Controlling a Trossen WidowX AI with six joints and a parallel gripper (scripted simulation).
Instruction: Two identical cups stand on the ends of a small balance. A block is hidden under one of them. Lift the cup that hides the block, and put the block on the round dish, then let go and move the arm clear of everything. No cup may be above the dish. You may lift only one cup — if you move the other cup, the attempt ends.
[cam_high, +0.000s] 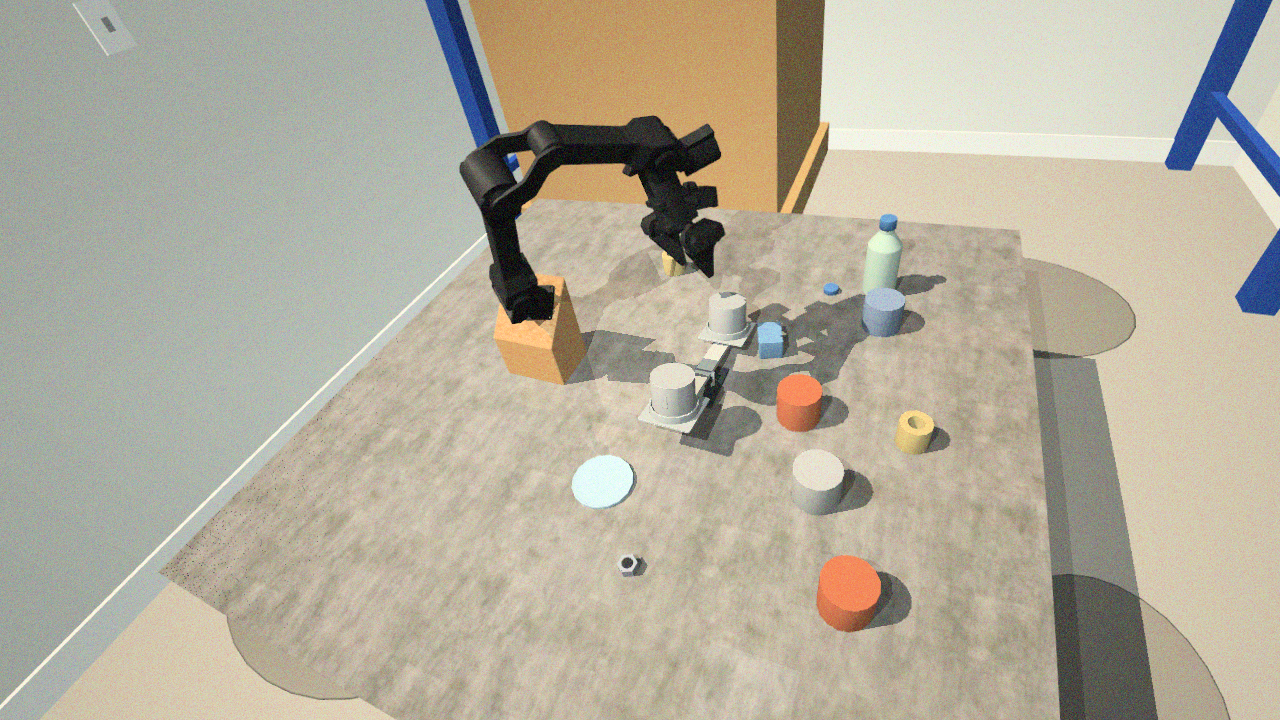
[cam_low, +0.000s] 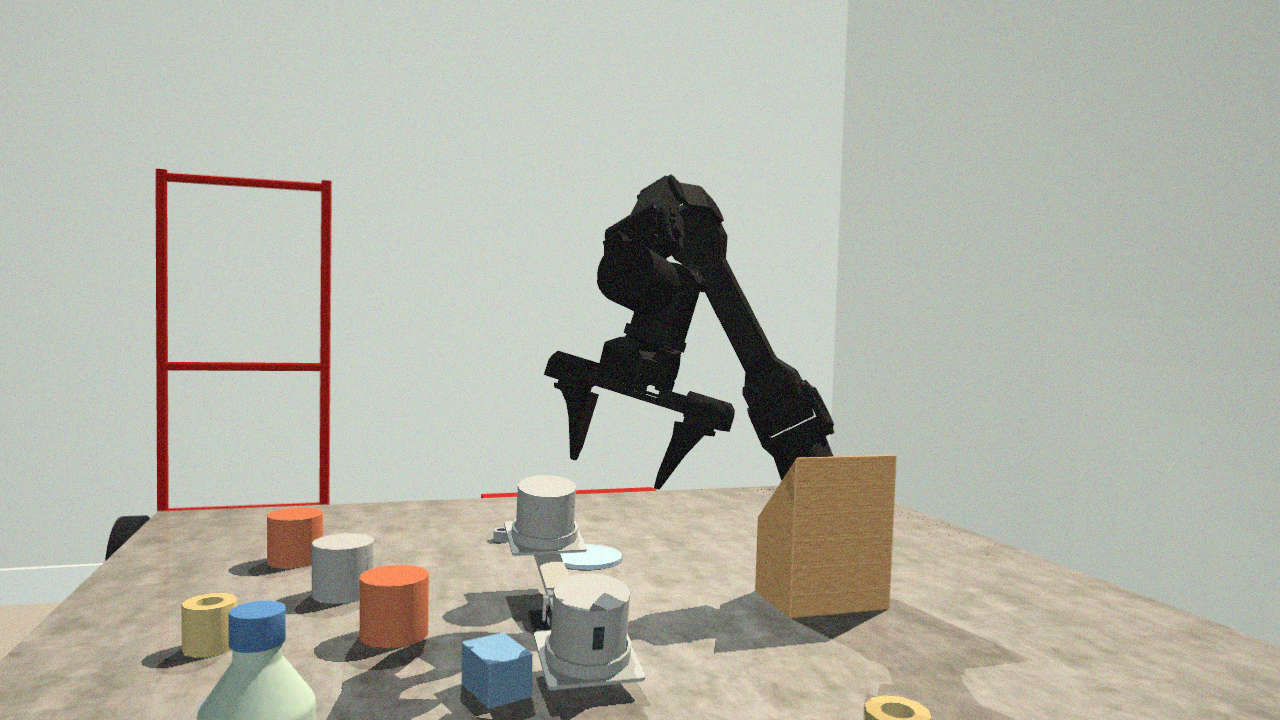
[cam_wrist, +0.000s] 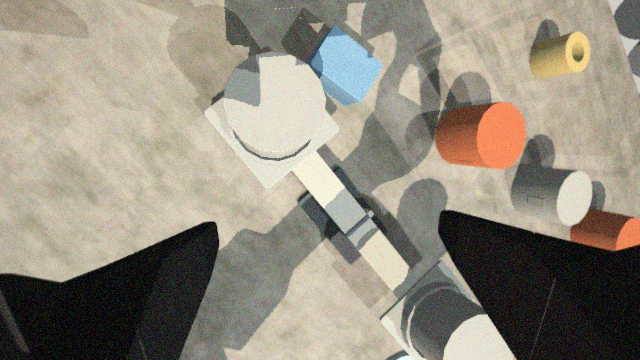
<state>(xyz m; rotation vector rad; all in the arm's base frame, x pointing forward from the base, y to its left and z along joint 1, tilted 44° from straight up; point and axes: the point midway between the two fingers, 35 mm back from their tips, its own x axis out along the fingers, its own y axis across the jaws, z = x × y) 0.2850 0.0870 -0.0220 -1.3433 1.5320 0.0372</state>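
The mint-green block lies 40 mm ahead of my gripper tip, 40 mm to the left of it and 150 mm below it. The rest, counted from my gripper tip: blue cylinder: 300 mm ahead, 120 mm to the left, 150 mm below; then blue block: 120 mm ahead, 30 mm to the left, 170 mm below; then pale blue round dish: 90 mm behind, 330 mm to the right, 190 mm below.
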